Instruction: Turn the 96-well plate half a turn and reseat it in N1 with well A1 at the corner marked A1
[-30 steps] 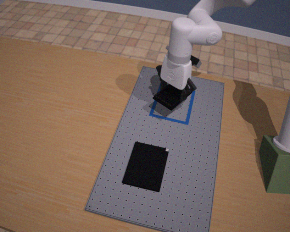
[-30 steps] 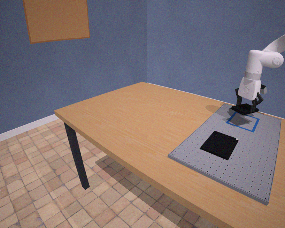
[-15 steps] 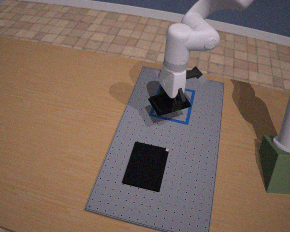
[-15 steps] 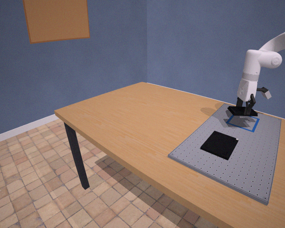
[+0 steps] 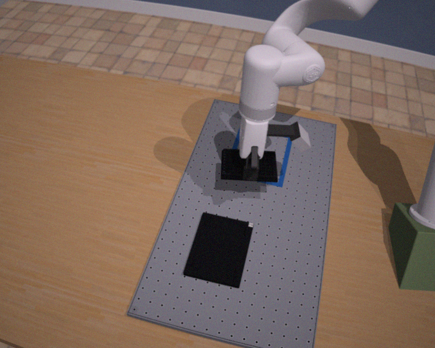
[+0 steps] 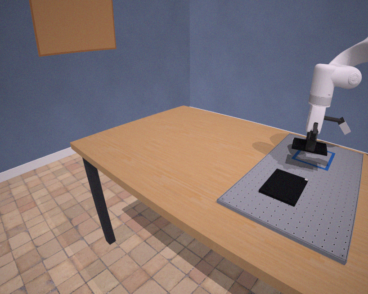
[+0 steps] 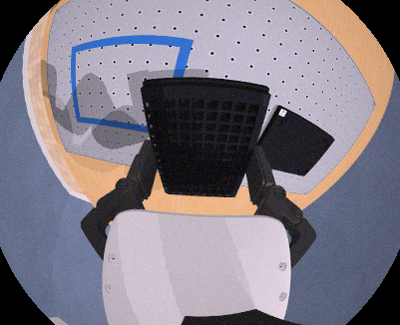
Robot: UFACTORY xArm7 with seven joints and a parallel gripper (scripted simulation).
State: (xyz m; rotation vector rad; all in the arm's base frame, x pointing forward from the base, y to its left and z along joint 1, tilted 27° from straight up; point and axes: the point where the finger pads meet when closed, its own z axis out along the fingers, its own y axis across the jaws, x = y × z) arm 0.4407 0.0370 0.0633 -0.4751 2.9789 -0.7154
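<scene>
My gripper is now 180 mm to the right of the black plate nest N1, 100 mm above it and 10 mm short of it. From my hand the other things lie so: small white A1 mark 100 mm to the left, 90 mm below, 40 mm behind; black 96-well plate 10 mm below.
</scene>
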